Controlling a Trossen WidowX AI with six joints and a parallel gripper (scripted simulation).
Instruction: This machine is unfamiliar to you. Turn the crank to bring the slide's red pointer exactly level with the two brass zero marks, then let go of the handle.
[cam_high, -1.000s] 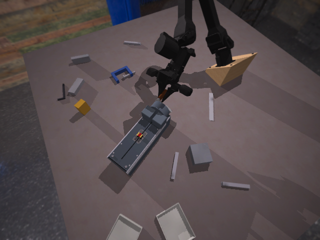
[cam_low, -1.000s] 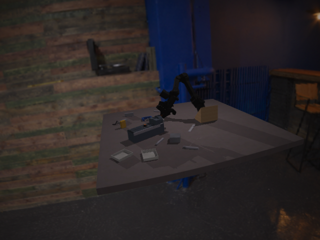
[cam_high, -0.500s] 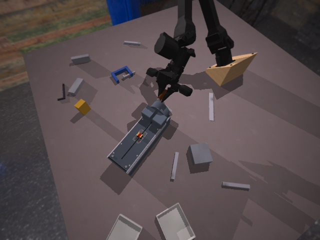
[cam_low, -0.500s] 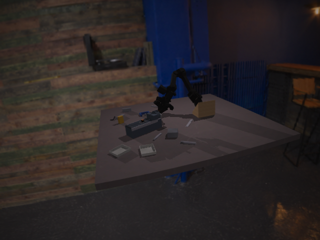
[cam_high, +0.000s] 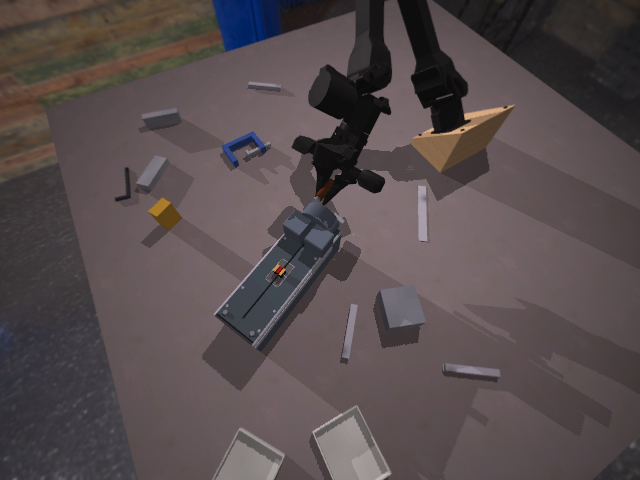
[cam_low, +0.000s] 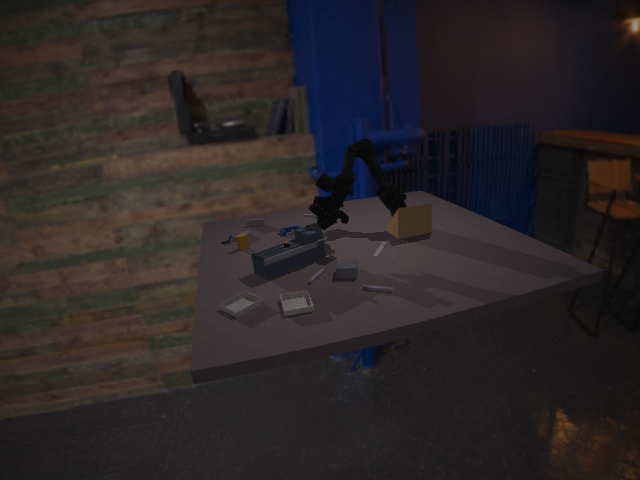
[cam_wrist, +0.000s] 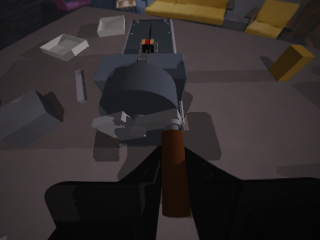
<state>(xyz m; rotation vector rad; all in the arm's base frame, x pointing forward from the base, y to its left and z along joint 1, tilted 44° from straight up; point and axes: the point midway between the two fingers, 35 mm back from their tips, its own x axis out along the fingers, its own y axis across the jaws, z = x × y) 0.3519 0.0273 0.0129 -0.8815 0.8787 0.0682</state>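
Now: the brown crank handle 20 mm behind my gripper tip, 10 mm to the right of it and 20 mm above it. From my gripper tip the other things lie so: grey block 30 mm behind, 250 mm to the left, 60 mm below; blue clamp 50 mm ahead, 280 mm to the right, 70 mm below; red pointer 140 mm ahead, 90 mm to the left.
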